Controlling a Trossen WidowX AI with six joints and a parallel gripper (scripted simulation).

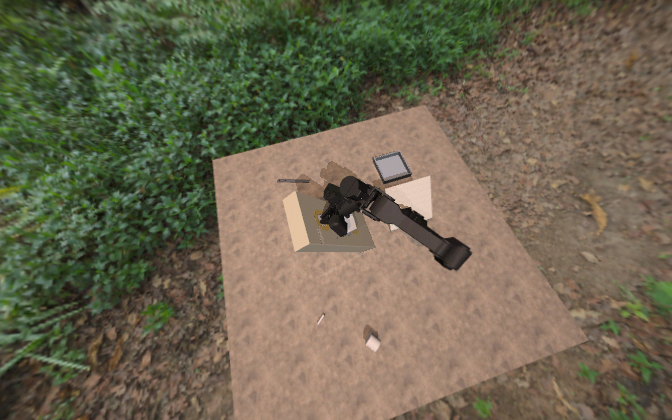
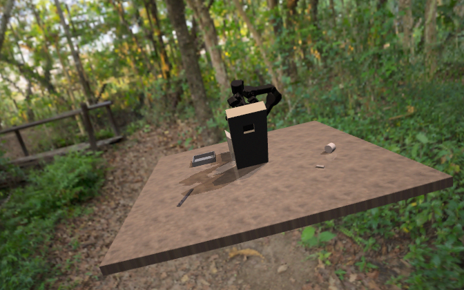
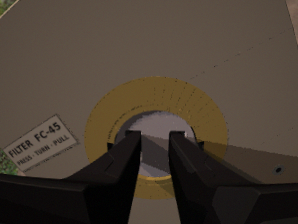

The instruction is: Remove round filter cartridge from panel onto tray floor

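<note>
The round grey filter cartridge is 10 mm below my gripper tip and 10 mm ahead of it. Round my gripper tip: small pin: 300 mm to the left, 280 mm below, 90 mm ahead; grey tray: 430 mm behind, 300 mm to the right, 270 mm below.
</note>
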